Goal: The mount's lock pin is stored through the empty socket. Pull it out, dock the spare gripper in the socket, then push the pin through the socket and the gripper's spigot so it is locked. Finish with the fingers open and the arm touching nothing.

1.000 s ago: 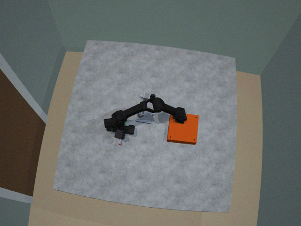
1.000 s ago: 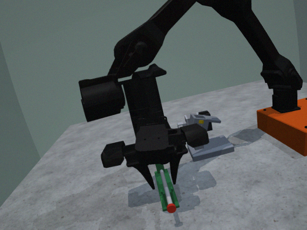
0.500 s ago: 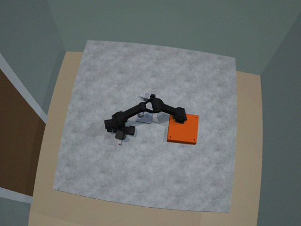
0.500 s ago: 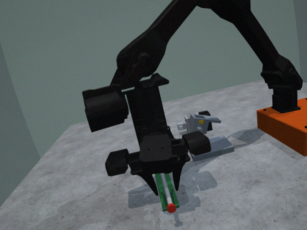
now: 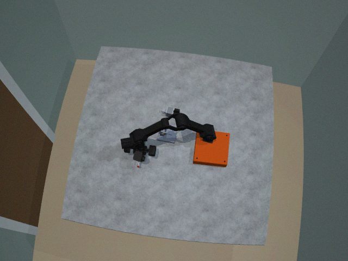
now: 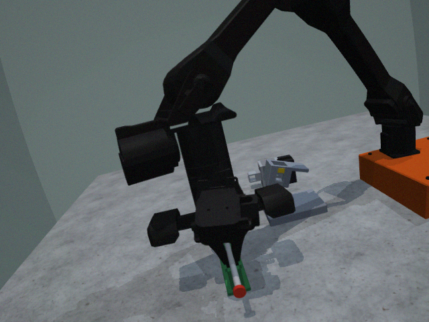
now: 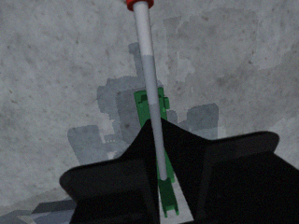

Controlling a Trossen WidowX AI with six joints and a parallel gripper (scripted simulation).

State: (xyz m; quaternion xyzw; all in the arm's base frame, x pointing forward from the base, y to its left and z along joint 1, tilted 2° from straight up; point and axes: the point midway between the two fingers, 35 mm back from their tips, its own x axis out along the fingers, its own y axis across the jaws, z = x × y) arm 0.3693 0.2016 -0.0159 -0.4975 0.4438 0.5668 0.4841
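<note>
Right now my gripper tip is 4 cm to the left of the green cradle, 1 cm below it and 1 cm short of it. Also, from my gripper tip: spare gripper (32 cm to the right, 10 cm behind, 1 cm above); grey mount (17 cm to the right, 11 cm behind, 3 cm above).
</note>
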